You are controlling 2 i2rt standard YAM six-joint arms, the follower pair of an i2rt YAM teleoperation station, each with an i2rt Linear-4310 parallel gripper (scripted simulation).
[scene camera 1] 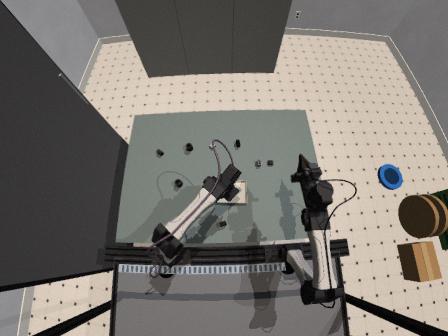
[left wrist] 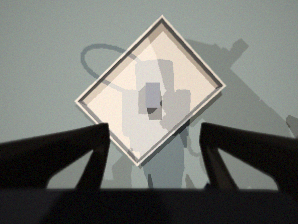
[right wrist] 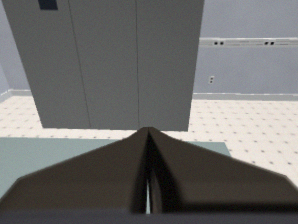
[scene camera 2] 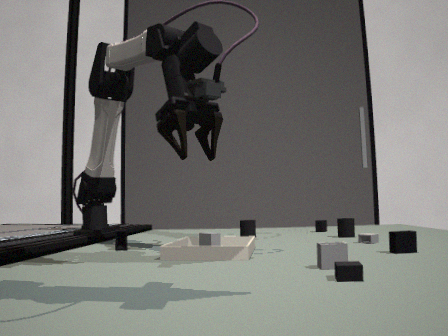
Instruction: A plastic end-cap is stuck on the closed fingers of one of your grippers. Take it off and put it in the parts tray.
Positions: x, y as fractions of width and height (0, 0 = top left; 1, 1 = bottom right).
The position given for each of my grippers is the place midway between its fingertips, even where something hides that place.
Observation:
In view: my left gripper (scene camera 2: 0.44, 0.47), my right gripper (right wrist: 0.49, 0.61) and a parts tray (scene camera 2: 0.52, 0.74).
The parts tray also shows in the left wrist view (left wrist: 0.54, 0.24). My left gripper also shows in the left wrist view (left wrist: 0.52, 0.59). The right wrist view does not show the parts tray: it is out of frame.

